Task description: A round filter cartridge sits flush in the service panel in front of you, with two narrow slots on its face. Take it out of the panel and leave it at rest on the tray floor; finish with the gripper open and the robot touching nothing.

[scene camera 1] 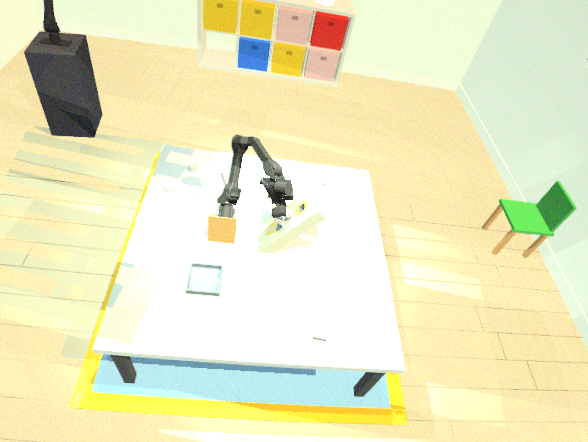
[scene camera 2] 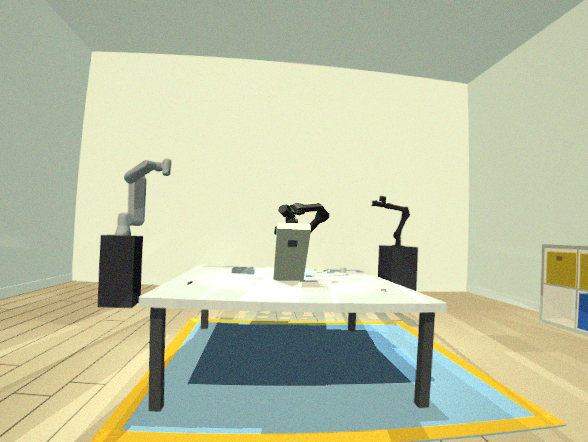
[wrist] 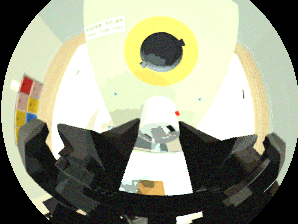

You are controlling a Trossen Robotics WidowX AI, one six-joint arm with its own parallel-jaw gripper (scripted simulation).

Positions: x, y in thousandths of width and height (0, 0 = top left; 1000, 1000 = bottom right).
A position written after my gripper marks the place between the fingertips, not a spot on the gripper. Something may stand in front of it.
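My gripper (wrist: 535, 551) is visible, as is a filter cartridge (wrist: 532, 551). A shallow square tray (scene camera 1: 348, 632) is also visible.
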